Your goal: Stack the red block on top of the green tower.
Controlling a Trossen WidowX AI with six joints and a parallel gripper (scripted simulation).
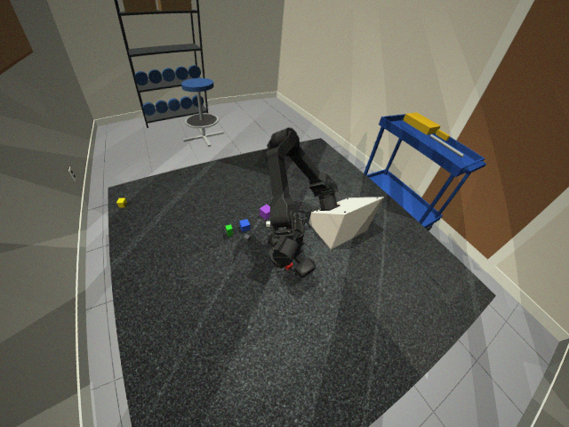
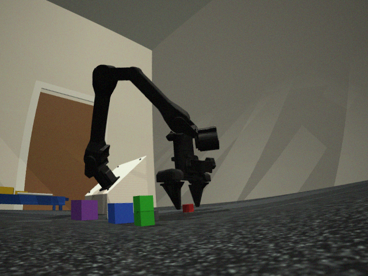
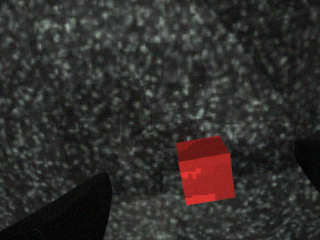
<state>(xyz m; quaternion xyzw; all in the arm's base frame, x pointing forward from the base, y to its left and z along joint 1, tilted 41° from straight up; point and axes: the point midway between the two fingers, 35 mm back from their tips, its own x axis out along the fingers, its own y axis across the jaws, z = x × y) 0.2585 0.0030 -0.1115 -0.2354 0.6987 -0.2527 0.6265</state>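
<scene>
Now: gripper tip right at the red block. Round my gripper tip: purple block (260 mm to the right, 80 mm behind, 10 mm above); yellow block (670 mm to the right, 430 mm ahead); blue block (250 mm to the right, 30 mm ahead, 10 mm above).
</scene>
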